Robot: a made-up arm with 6 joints.
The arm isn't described. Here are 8 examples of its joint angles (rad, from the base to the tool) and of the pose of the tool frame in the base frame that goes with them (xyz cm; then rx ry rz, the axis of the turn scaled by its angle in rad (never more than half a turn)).
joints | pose
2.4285 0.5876 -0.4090 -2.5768 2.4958 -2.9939 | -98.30 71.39 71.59 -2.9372 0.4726 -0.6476
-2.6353 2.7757 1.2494 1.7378 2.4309 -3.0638 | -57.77 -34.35 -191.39 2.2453 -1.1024 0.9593
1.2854 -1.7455 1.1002 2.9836 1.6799 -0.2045 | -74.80 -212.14 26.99 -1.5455 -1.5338 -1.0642
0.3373 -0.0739 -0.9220 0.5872 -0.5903 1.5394 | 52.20 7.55 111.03 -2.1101 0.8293 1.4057
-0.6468 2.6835 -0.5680 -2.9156 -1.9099 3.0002 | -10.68 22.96 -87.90 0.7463 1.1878 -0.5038
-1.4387 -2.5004 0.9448 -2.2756 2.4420 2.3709 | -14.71 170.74 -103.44 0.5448 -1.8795 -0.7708
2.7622 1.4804 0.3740 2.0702 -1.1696 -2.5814 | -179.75 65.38 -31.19 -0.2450 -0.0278 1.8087
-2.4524 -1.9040 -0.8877 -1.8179 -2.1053 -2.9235 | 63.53 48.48 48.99 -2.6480 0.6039 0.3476
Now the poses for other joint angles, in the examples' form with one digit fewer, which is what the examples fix.
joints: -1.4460 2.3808 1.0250 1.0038 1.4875 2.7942
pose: 9.4 -127.2 -157.8 -2.912 0.657 -0.103
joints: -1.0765 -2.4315 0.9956 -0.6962 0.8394 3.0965
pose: -93.1 152.9 -97.1 -0.665 1.449 1.875
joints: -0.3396 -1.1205 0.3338 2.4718 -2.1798 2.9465
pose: -116.1 51.2 177.8 -0.334 2.594 -0.047
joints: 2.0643 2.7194 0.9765 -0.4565 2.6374 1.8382
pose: -8.7 39.2 -186.7 -0.707 -1.676 0.321
